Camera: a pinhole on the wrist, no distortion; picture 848 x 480 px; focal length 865.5 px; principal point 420.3 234.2 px. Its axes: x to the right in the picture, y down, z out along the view. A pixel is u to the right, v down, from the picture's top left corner.
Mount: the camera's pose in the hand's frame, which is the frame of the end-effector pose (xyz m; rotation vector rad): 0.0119 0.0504 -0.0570 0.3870 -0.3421 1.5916
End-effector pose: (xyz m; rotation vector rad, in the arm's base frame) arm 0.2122 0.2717 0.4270 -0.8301 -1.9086 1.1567
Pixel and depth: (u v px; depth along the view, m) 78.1 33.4 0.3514
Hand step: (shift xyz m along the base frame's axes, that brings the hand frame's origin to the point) -0.2554 -0.0779 0.1733
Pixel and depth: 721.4 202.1 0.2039
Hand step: -0.1416 -0.0387 -0.0651
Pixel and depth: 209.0 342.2 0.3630
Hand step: -0.2139 -0.1851 0.0990
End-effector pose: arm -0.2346 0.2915 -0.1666 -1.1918 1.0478 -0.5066
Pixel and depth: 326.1 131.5 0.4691
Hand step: 0.3723 0.0326 0.1529
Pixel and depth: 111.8 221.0 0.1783
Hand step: 0.0917 -0.0110 0.0698
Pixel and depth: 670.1 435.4 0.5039
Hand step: 0.3650 0.2875 0.0847
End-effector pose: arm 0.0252 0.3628 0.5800 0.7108 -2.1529 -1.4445
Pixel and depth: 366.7 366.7 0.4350
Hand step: -0.1430 0.1941 -0.2750
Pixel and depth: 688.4 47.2 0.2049
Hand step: -0.1457 0.0748 -0.0317
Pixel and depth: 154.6 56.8 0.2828
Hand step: -0.1370 0.0081 -0.1876
